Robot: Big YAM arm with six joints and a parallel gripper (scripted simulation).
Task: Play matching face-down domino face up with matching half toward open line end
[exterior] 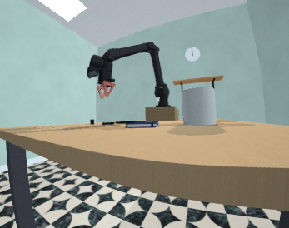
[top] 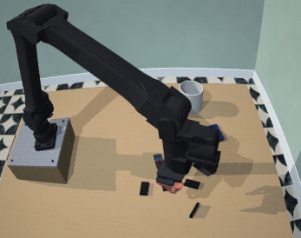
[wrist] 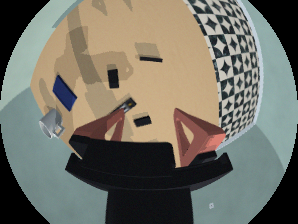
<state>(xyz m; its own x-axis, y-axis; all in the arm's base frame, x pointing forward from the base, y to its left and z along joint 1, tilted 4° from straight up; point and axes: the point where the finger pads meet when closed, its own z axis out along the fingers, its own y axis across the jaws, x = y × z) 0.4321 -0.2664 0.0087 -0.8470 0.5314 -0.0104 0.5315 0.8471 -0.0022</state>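
Right now my hand is 14 cm above the domino, 6 cm short of it and 4 cm to the left of it. The rest, counted from my hand: white mug: 44 cm to the left, 14 cm ahead, 11 cm below.
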